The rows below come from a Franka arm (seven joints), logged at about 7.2 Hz.
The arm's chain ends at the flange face. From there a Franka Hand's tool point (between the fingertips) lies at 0.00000 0.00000 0.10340 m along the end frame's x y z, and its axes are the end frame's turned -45 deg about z.
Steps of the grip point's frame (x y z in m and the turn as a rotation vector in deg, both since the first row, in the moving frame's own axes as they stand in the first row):
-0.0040 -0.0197 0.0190 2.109 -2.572 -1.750
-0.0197 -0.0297 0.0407 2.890 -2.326 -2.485
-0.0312 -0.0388 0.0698 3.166 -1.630 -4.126
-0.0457 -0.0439 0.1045 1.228 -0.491 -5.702
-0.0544 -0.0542 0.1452 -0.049 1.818 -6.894
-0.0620 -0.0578 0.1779 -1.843 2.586 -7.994
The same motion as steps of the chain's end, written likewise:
-0.0108 -0.0118 0.0192 -0.327 -3.310 -1.750
-0.0283 -0.0065 0.0409 0.399 -3.688 -2.485
-0.0433 -0.0036 0.0700 1.086 -3.391 -4.126
-0.0611 0.0021 0.1045 0.521 -1.216 -5.702
-0.0790 0.0025 0.1453 1.251 1.320 -6.894
-0.0903 0.0043 0.1781 0.525 3.132 -7.994

